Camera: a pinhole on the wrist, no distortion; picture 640 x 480 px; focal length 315.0 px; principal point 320.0 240.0 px. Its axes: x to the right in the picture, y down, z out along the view. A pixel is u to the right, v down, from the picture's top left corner.
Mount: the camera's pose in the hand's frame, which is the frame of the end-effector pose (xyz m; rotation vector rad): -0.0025 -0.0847 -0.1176 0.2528 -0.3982 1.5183
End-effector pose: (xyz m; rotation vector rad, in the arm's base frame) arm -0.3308 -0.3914 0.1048 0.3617 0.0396 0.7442
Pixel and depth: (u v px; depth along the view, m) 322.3 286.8 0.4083
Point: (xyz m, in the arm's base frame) -0.2057 -0.7015 0.2482
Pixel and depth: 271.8 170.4 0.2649
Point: -0.1390 -0.5621 0.1351
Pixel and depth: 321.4 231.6 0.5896
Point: -0.0843 -0.7669 0.3884
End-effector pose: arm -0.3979 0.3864 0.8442 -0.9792 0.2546 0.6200
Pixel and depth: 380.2 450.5 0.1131
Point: -0.4041 0.2999 0.9533
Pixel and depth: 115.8 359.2 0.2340
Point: -0.3044 0.2393 1.1300
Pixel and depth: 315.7 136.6 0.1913
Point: -0.2695 0.3854 0.9739
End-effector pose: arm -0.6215 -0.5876 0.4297 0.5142 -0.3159 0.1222
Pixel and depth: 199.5 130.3 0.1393
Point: -0.5519 -0.7481 0.3445
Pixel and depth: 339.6 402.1 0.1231
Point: -0.6684 -0.6941 0.3403
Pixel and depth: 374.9 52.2 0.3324
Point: -0.4934 -0.8455 0.5877
